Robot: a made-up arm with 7 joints. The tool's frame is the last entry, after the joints.
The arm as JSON. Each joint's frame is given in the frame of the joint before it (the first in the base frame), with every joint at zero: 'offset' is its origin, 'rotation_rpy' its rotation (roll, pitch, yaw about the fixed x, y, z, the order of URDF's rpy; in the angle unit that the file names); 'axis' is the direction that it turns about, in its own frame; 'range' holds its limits. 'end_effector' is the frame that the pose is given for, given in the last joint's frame.
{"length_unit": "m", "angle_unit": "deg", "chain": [
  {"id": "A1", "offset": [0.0, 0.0, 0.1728], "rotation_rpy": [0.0, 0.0, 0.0], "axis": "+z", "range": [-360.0, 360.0]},
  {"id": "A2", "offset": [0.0, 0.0, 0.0], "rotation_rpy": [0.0, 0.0, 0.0], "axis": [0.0, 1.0, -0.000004], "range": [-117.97, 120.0]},
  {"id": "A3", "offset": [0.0, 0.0, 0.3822], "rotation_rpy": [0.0, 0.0, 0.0], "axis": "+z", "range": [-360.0, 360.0]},
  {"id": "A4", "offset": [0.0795, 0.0, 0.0], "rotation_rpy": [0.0, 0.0, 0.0], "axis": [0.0, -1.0, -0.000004], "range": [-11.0, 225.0]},
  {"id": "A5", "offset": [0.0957, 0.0, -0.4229], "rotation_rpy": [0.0, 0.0, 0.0], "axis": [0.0, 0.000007, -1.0], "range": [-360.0, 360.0]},
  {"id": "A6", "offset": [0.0, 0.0, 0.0], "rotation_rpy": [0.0, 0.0, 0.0], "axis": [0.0, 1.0, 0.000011], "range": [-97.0, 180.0]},
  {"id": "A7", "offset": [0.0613, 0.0, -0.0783], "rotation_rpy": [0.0, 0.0, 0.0], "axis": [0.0, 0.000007, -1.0], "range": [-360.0, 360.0]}
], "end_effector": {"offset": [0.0, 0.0, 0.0], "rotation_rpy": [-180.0, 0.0, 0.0]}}
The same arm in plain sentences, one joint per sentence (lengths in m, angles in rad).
The arm has seven revolute joints in a row. What follows holds with every joint at zero, and every direction is one of the base frame's. Joint 1 is mounted 0.1728 m along +z from the base frame's origin and turns about +z, from -6.2832 to 6.2832 rad. Joint 2 is mounted at the same point as joint 1 and turns about +y, from -2.0590 to 2.0944 rad. Joint 3 is mounted 0.3822 m along +z from joint 2 and turns about +z, from -6.2832 to 6.2832 rad. Joint 4 is mounted 0.0795 m along +x from joint 3 and turns about -y, from -0.1920 to 3.9270 rad. Joint 5 is mounted 0.0957 m along +x and 0.4229 m along -z from joint 4 and turns about -z, from -6.2832 to 6.2832 rad. Joint 6 is mounted at the same point as joint 5 and turns about +y, from -1.6930 to 3.1416 rad. Joint 7 is mounted 0.0613 m along +x and 0.0783 m along -z from joint 6 and turns about -z, from -6.2832 to 6.2832 rad. The tool frame, which is the frame that the pose is given for, is mounted at the same point as joint 7; its axes are the base frame's turned by roll 3.1416, pitch 0.0000 and yaw 0.0000 rad (as in URDF: about the fixed x, then y, then z).
